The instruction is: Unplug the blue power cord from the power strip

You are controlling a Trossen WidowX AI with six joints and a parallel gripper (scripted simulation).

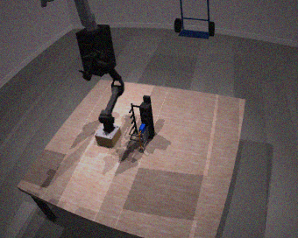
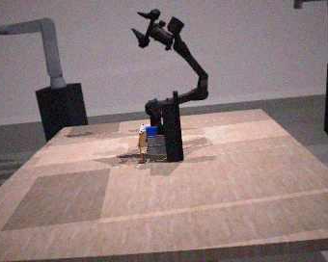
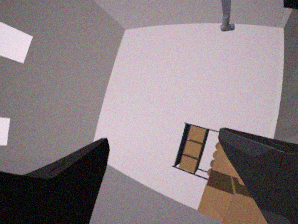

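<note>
Now: gripper tip 280 mm short of the blue plug, 120 mm to the right of it and 450 mm above it.
</note>
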